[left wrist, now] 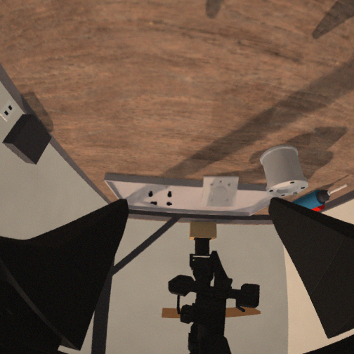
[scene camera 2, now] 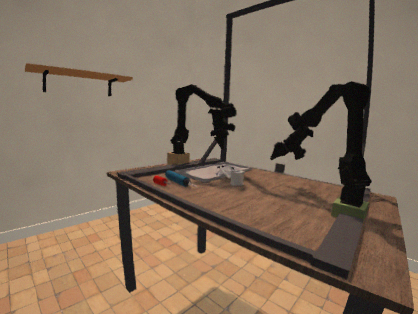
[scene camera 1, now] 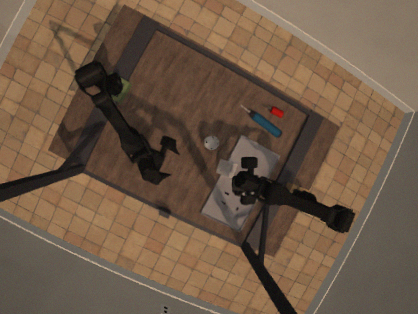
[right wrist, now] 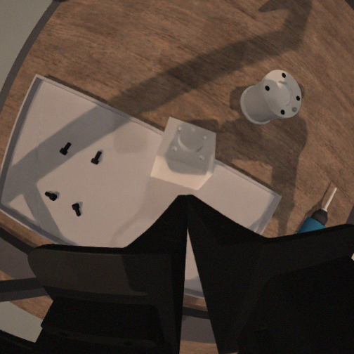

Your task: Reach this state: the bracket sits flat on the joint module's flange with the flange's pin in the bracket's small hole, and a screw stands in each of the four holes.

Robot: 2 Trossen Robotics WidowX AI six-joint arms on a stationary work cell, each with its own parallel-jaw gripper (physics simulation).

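Pixels of known places: left gripper, fingertip midpoint: [scene camera 2: 274, 158] [scene camera 1: 174, 164]; right gripper, fingertip midpoint: [scene camera 2: 222, 149]; left arm's base at its link origin: [scene camera 2: 351, 202] [scene camera 1: 114, 87]; right arm's base at its link origin: [scene camera 2: 178, 153].
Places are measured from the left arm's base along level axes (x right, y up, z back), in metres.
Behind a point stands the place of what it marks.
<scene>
The pale grey joint module [scene camera 1: 211, 142] @(x -0.007, y 0.006, z -0.489 m) [scene camera 2: 237, 178] @(x -0.028, y -0.014, z -0.473 m) [left wrist: 283, 167] [right wrist: 255, 102] stands on the table beside the tray, its flange up with dark holes and a small grey pin; nothing lies on the flange. The whitish bracket [scene camera 1: 226, 168] @(x 0.059, y -0.011, z -0.612 m) [left wrist: 220, 191] [right wrist: 191, 156] is at the tray's inner edge, its holed face visible in the right wrist view. Several black screws [right wrist: 65, 148] [left wrist: 169, 194] lie in the tray. My left gripper [scene camera 1: 172, 163] @(x 0.153, y 0.076, z -0.394 m) [scene camera 2: 286, 156] [left wrist: 200, 205] is open, empty, above the table, left of the module in scene camera 1. My right gripper [right wrist: 184, 201] [scene camera 2: 220, 145] @(x 0.060, y 0.091, z -0.654 m) is shut, empty, above the tray.
The light tray [scene camera 1: 257, 150] @(x -0.091, y -0.044, z -0.706 m) [right wrist: 120, 190] lies under the right arm. A blue screwdriver [scene camera 1: 266, 124] @(x -0.212, y -0.008, z -0.670 m) [scene camera 2: 177, 178] @(x -0.238, y -0.019, z -0.642 m) [right wrist: 311, 225] and a red object [scene camera 1: 277, 112] @(x -0.291, y -0.015, z -0.690 m) [scene camera 2: 160, 180] @(x -0.309, y -0.023, z -0.668 m) lie beyond it. A dark block [scene camera 1: 164, 212] @(x 0.369, y 0.008, z -0.466 m) [left wrist: 27, 139] is at the table's edge.
</scene>
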